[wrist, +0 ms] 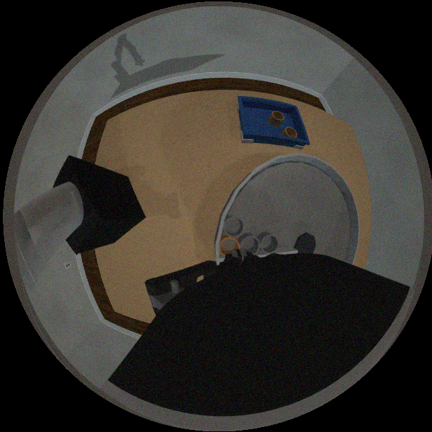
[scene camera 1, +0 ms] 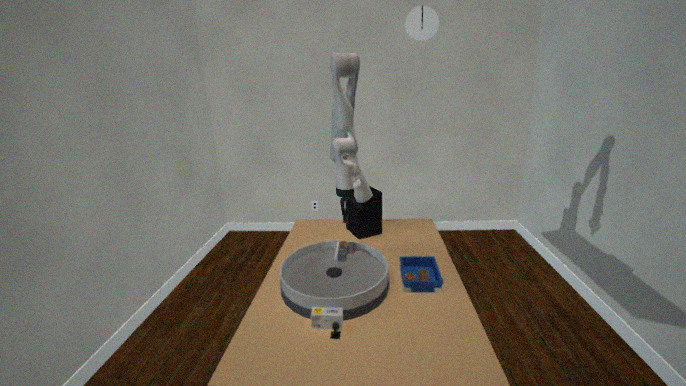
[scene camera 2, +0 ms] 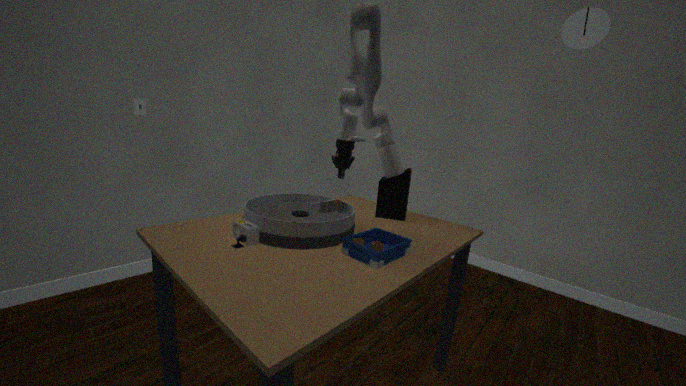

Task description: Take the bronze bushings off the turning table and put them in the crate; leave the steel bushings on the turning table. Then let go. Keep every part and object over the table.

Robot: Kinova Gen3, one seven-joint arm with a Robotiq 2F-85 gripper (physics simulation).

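Seen in the pictures: gripper, fingertip midpoint: [scene camera 1: 345,222] [scene camera 2: 340,178]; arm's base at its link origin: [scene camera 1: 364,197] [scene camera 2: 395,175].
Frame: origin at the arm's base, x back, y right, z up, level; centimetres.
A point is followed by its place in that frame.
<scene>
The grey turning table [scene camera 1: 287,269] @(x -39.4, y 38.6, z -14.9 cm) [scene camera 2: 297,225] @(x -61.7, y 7.1, z -12.3 cm) [wrist: 350,209] stands mid-table. One bronze bushing [wrist: 229,243] [scene camera 1: 344,244] @(x -28.9, y 13.9, z -11.1 cm) sits at its back rim, next to three steel bushings [wrist: 249,243] [wrist: 266,241] [wrist: 233,225]; in scene camera 2 the cluster [scene camera 2: 331,206] @(x -32.4, y 13.7, z -12.6 cm) is too dark to tell apart. Two bronze bushings [scene camera 1: 410,276] @(x -48.9, y -10.0, z -17.3 cm) [scene camera 1: 423,273] @(x -47.3, y -15.9, z -17.6 cm) [wrist: 276,117] [wrist: 289,131] [scene camera 2: 357,240] @(x -49.2, y -8.3, z -16.7 cm) [scene camera 2: 377,245] @(x -50.4, y -16.0, z -15.9 cm) lie in the blue crate [scene camera 1: 422,286] @(x -55.8, y -12.5, z -17.5 cm) [scene camera 2: 364,254] @(x -56.2, y -14.6, z -17.4 cm) [wrist: 252,120]. My gripper [scene camera 2: 341,175] @(x -27.8, y 13.1, z -1.3 cm) [scene camera 1: 344,218] @(x -27.8, y 13.1, z -1.3 cm) is shut and empty, high above the cluster at the table's back rim.
The black robot base [scene camera 1: 367,216] @(x -6.0, y -0.4, z -8.4 cm) [scene camera 2: 393,194] @(x -5.4, y -2.3, z -8.3 cm) [wrist: 100,203] stands at the back of the wooden table, just behind the turning table. A small control box [scene camera 1: 327,316] @(x -69.9, y 23.9, z -14.9 cm) [scene camera 2: 244,229] @(x -70.4, y 21.7, z -15.2 cm) sits at the turning table's front. A dark hub [scene camera 1: 334,272] @(x -45.8, y 19.8, z -14.1 cm) [wrist: 304,241] marks its centre.
</scene>
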